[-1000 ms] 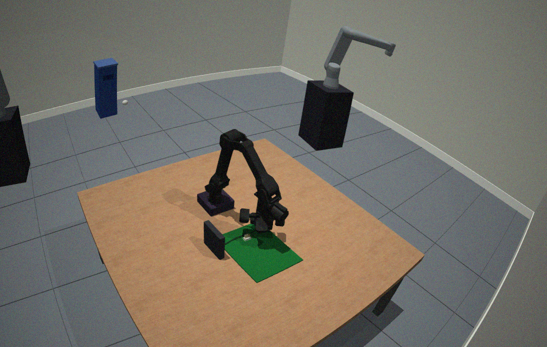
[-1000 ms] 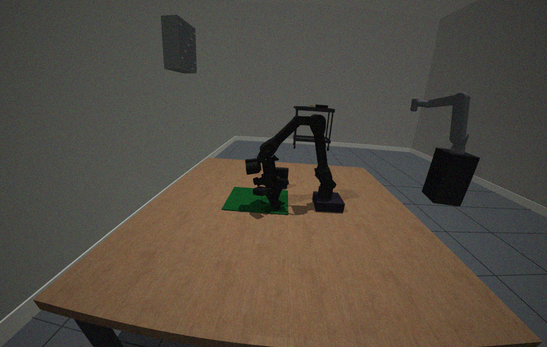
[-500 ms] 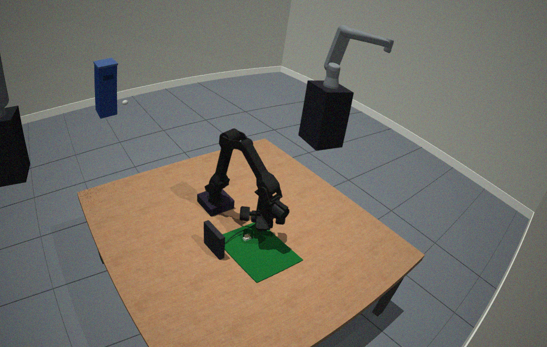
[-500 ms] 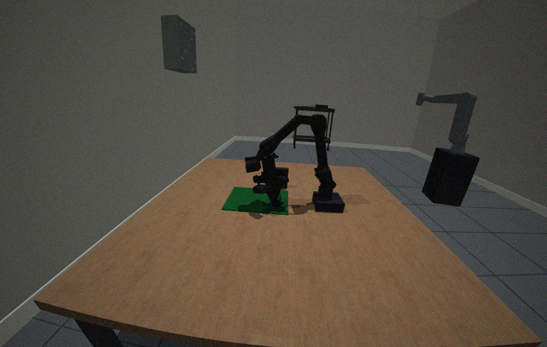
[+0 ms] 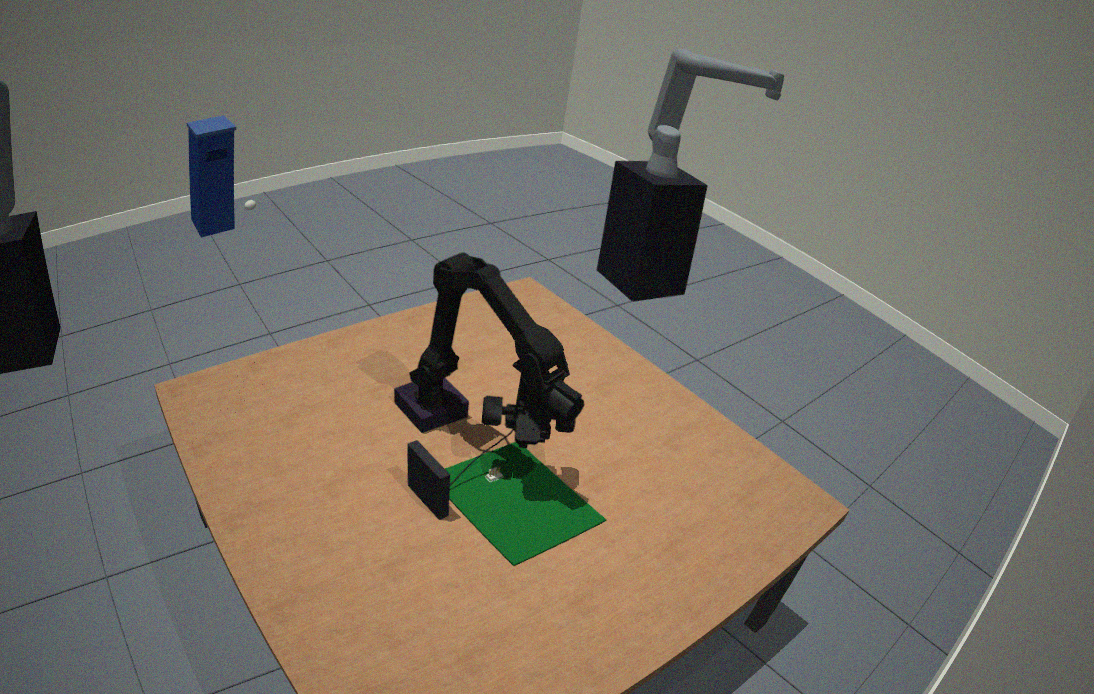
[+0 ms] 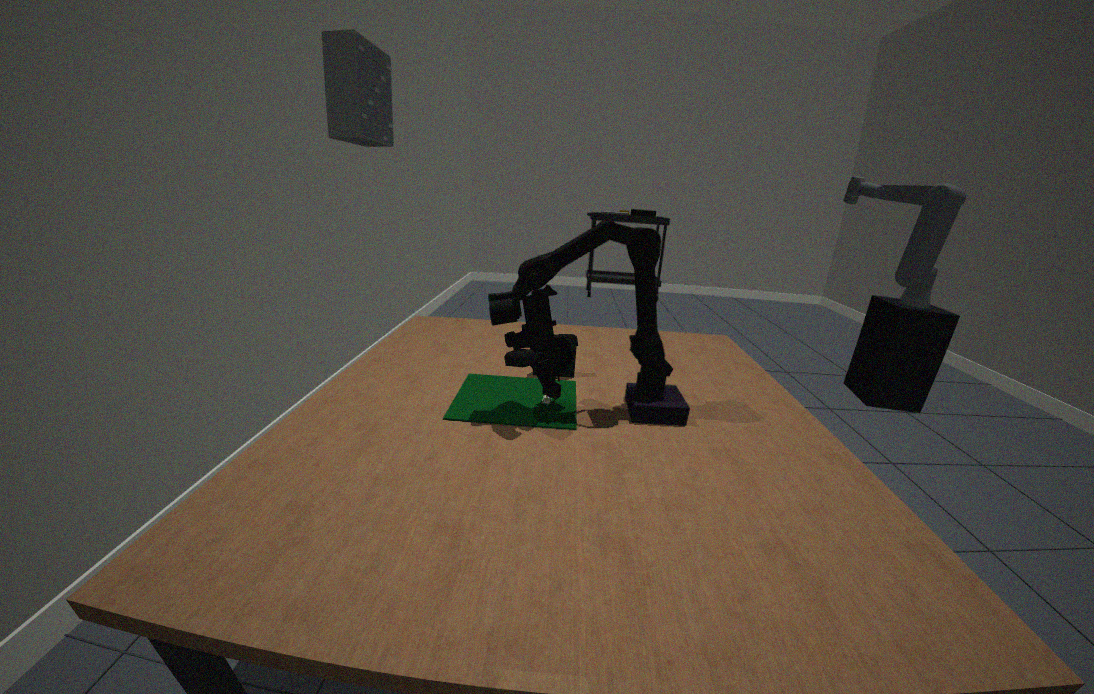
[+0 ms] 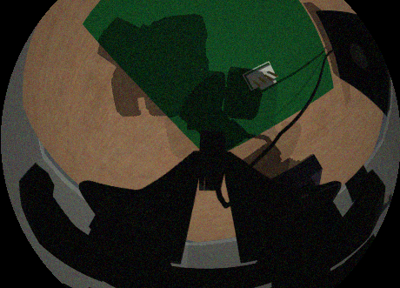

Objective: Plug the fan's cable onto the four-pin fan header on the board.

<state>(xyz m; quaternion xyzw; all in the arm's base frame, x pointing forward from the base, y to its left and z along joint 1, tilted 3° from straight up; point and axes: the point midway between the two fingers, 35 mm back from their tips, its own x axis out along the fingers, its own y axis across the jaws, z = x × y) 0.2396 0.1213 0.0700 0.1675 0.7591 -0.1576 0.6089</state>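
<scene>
Now: the white four-pin header 80 mm below my gripper tip, 70 mm to the right of it and 20 mm ahead of it. From my gripper tip the other things lie so: green board 100 mm ahead, 90 mm below, 60 mm to the right; black square fan 230 mm to the right, 40 mm ahead, 20 mm below; dark plug 10 mm behind.
</scene>
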